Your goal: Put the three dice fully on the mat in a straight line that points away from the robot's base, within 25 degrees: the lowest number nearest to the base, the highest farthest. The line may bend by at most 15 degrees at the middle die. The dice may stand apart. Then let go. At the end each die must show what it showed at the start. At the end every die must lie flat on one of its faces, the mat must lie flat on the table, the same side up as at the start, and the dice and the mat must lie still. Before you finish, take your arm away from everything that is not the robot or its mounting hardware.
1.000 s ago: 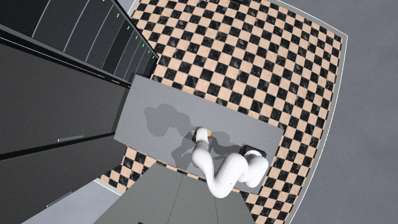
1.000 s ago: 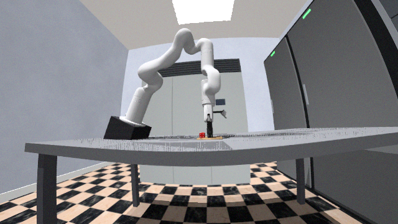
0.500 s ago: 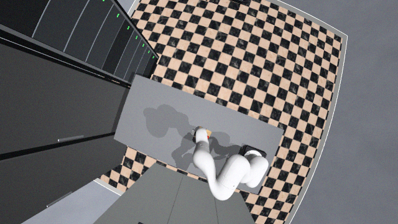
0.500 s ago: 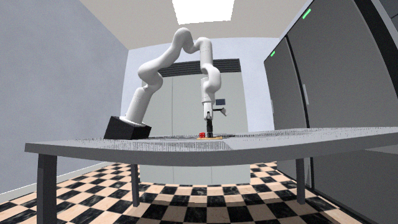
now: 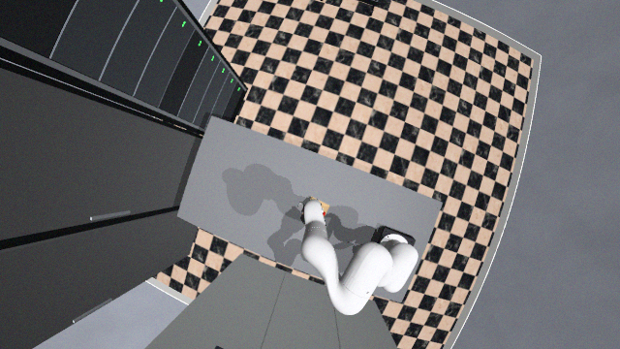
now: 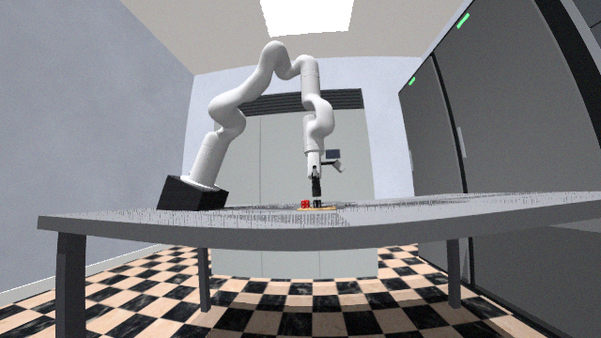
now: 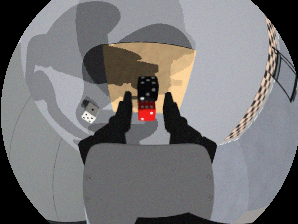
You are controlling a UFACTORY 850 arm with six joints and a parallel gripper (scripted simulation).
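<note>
Right now the black die is 50 mm below my hand. Round my hand: tan mat: 60 mm below; then red die: 50 mm below, 50 mm behind, 10 mm to the left; then white die: 130 mm to the left, 50 mm below, 50 mm behind.
</note>
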